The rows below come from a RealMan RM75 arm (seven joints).
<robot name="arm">
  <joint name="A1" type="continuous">
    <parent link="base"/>
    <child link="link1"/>
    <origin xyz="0 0 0.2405" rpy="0 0 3.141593"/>
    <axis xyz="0 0 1"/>
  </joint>
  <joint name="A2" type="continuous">
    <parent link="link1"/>
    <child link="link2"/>
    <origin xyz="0 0 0" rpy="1.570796 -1.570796 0"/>
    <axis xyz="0 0 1"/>
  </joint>
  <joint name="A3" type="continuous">
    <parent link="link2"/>
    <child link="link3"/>
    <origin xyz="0.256 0 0" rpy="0 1.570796 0"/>
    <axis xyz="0 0 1"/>
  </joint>
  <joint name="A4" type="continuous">
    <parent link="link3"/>
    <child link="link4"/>
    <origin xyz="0 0 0" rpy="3.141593 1.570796 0"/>
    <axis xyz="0 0 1"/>
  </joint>
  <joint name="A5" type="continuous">
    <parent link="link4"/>
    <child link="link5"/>
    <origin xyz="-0.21 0 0" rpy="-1.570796 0 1.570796"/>
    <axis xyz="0 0 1"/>
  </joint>
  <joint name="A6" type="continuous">
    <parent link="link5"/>
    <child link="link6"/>
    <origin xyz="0 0 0" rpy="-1.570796 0 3.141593"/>
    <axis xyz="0 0 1"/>
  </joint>
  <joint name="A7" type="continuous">
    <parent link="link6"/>
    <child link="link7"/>
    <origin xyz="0 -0.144 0" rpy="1.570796 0 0"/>
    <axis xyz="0 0 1"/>
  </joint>
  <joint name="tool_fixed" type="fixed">
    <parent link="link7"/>
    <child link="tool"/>
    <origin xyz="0 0 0" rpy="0 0 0"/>
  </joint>
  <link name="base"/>
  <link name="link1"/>
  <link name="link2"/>
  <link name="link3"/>
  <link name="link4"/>
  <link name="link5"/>
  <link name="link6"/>
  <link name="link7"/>
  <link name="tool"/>
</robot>
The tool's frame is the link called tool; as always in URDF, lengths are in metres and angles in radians. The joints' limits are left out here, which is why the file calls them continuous.
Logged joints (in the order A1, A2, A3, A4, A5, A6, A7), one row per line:
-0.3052 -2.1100 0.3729 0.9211 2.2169 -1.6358 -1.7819
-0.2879 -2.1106 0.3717 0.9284 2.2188 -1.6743 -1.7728
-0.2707 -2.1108 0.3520 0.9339 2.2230 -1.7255 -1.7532
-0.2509 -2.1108 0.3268 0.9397 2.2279 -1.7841 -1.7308
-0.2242 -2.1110 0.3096 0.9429 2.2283 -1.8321 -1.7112
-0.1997 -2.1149 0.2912 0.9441 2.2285 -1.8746 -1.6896
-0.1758 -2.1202 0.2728 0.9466 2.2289 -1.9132 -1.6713
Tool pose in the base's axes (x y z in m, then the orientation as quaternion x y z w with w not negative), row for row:
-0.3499 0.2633 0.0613 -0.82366 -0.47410 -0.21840 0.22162
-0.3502 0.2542 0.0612 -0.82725 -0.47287 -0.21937 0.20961
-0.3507 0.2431 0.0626 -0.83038 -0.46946 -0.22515 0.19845
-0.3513 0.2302 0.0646 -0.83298 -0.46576 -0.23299 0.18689
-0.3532 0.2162 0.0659 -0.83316 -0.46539 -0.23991 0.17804
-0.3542 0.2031 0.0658 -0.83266 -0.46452 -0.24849 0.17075
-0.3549 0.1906 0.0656 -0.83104 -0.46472 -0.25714 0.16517
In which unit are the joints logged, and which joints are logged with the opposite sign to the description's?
The joints are logged in radians. Opposite sign: A6.
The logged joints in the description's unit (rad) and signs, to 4 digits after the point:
-0.3052 -2.1100 0.3729 0.9211 2.2169 1.6358 -1.7819
-0.2879 -2.1106 0.3717 0.9284 2.2188 1.6743 -1.7728
-0.2707 -2.1108 0.3520 0.9339 2.2230 1.7255 -1.7532
-0.2509 -2.1108 0.3268 0.9397 2.2279 1.7841 -1.7308
-0.2242 -2.1110 0.3096 0.9429 2.2283 1.8321 -1.7112
-0.1997 -2.1149 0.2912 0.9441 2.2285 1.8746 -1.6896
-0.1758 -2.1202 0.2728 0.9466 2.2289 1.9132 -1.6713

